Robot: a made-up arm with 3 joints. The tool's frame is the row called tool.
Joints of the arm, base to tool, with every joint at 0 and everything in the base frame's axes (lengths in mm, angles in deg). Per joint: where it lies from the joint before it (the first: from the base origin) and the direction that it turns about. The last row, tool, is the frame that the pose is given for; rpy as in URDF.
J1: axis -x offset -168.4 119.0 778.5
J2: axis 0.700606 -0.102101 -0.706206 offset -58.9 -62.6 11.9
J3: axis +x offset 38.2 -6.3 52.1
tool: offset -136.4 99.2 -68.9 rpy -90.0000 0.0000 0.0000
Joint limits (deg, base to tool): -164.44..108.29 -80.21..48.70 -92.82..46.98
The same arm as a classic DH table. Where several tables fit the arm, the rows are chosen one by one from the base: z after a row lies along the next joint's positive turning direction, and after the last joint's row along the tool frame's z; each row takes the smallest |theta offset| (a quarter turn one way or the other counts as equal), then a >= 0, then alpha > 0; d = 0 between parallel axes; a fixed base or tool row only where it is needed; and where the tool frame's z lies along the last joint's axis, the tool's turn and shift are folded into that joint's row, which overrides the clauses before.
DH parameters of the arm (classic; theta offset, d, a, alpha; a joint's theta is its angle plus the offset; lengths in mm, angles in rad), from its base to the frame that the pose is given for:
base (fixed): 1.5708 778.5 119 -1.5708
J1: 0.1436 224.5 -63.7 -2.347
J2: 0 -75 -13.7 -0.7946
J3: -1.4272 -48.5 68.9 -1.5708
tool (fixed): -1.5708 99.2 0 0
Joint limits (rad, base to tool): -2.87..1.89 -1.3999..0.85 -1.62..0.82

